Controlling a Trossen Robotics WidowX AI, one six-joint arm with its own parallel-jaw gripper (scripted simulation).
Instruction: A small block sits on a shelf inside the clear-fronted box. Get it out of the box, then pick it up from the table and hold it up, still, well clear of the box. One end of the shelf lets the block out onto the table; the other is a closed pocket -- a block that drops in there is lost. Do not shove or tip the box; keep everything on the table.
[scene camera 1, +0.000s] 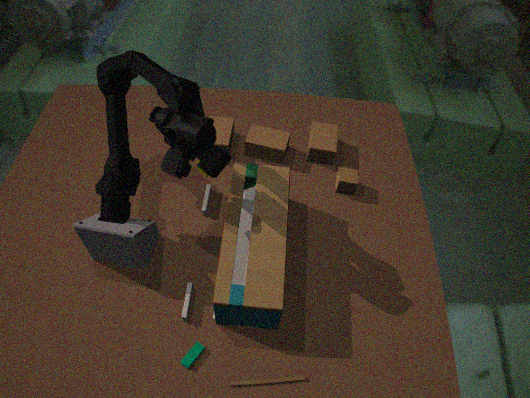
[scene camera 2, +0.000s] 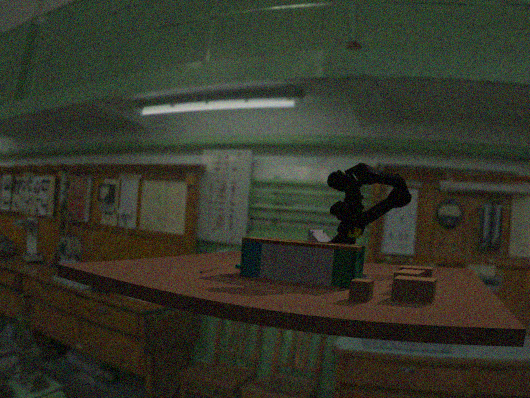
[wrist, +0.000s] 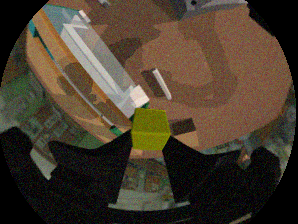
Labels:
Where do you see my gripper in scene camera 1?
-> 212, 164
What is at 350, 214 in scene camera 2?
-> My gripper.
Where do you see a long box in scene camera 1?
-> At 249, 291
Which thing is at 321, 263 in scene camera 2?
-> A long box.

